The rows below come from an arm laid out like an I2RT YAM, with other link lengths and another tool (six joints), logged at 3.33 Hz.
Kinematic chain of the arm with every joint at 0, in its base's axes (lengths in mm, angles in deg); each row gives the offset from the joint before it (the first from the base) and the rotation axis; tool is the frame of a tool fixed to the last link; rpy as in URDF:
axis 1: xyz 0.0 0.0 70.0 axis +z
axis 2: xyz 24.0 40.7 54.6 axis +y
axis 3: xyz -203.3 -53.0 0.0 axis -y
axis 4: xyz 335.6 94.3 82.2 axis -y
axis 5: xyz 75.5 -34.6 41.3 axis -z
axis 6: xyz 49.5 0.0 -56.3 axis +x
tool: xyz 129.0 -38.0 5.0 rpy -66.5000 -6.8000 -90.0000
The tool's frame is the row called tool.
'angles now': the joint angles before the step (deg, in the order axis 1, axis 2, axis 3, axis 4, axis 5, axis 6). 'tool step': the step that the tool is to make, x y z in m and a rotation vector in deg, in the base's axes. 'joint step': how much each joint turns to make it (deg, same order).
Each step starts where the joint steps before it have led.
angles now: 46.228, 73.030, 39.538, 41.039, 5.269, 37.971
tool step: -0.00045, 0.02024, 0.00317, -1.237, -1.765, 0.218
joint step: 2.021, 5.189, 4.315, 1.413, 1.496, -2.374
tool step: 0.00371, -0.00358, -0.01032, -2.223, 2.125, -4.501
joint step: 1.234, 1.498, 1.851, -3.340, 5.712, -0.528
